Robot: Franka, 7 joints.
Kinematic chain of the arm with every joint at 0, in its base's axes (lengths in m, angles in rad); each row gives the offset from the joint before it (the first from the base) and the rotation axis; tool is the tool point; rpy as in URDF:
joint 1: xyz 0 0 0.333 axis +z
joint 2: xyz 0 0 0 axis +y
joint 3: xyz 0 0 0.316 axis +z
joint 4: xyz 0.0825 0 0 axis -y
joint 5: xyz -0.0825 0 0.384 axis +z
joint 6: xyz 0 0 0 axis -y
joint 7: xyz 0.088 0 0 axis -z
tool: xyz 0 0 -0.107 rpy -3.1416 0 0
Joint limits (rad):
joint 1: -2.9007..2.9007
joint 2: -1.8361..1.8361
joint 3: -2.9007..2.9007
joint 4: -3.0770..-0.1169
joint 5: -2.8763..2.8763
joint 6: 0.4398..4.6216
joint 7: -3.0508..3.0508
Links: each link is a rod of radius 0.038 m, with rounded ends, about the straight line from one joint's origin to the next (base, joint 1, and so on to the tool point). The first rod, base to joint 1, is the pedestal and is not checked.
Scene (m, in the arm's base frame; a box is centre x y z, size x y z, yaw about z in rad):
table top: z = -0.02
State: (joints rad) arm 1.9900 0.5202 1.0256 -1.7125 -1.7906 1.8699 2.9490
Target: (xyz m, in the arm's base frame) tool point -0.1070 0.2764 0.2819
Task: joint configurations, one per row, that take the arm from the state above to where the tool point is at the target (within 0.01 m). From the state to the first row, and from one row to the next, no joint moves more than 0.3 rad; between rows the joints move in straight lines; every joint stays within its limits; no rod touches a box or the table.
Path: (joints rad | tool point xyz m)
1: 1.9144 0.3567 0.9468 -1.9991 -1.6841 1.7231 2.9490 | -0.5316 0.2856 0.3776
2: 1.8387 0.1933 0.8680 -2.2857 -1.5775 1.5763 2.9490 | -0.4046 0.3103 0.3238
3: 1.7631 0.0298 0.7892 -2.5723 -1.4710 1.4295 2.9490 | -0.2568 0.3124 0.2924
4: 1.6875 -0.1336 0.7105 -2.8589 -1.3644 1.2827 2.9490 | -0.1070 0.2764 0.2819

